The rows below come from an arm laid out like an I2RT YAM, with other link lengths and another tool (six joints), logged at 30 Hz.
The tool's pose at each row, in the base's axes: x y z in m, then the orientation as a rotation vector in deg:
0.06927 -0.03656 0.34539 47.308 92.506 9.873
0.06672 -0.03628 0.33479 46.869 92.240 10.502
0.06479 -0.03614 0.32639 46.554 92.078 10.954
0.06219 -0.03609 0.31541 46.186 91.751 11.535
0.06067 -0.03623 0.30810 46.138 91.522 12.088
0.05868 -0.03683 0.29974 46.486 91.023 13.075
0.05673 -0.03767 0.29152 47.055 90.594 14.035
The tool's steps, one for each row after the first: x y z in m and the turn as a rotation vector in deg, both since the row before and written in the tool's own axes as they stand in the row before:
0.00868 -0.00660 0.00009 -0.712 -0.072 0.134
0.00682 -0.00527 0.00011 -0.504 -0.024 0.089
0.00882 -0.00704 0.00005 -0.655 -0.132 0.170
0.00576 -0.00475 0.00022 -0.412 -0.017 0.331
0.00629 -0.00589 0.00011 -0.483 -0.064 0.888
0.00594 -0.00607 0.00013 -0.305 0.016 0.995

